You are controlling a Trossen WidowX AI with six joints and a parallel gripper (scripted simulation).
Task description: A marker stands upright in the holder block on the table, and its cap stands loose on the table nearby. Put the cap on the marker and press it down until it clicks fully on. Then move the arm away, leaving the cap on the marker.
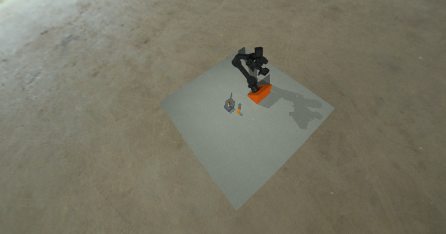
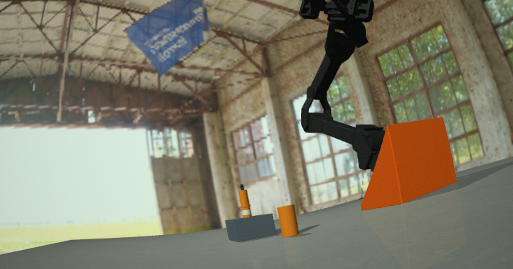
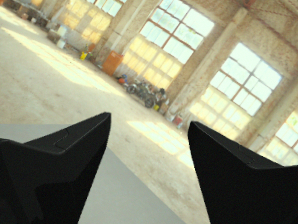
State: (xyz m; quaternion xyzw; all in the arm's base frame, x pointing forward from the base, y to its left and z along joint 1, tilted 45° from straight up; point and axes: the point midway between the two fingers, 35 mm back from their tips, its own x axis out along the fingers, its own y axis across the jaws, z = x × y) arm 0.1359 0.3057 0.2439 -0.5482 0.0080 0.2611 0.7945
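My gripper tip is 430 mm above the orange cap, 150 mm short of it and 40 mm to the left of it. Also, from my gripper tip: grey holder block 440 mm below, 180 mm ahead, 150 mm to the right.
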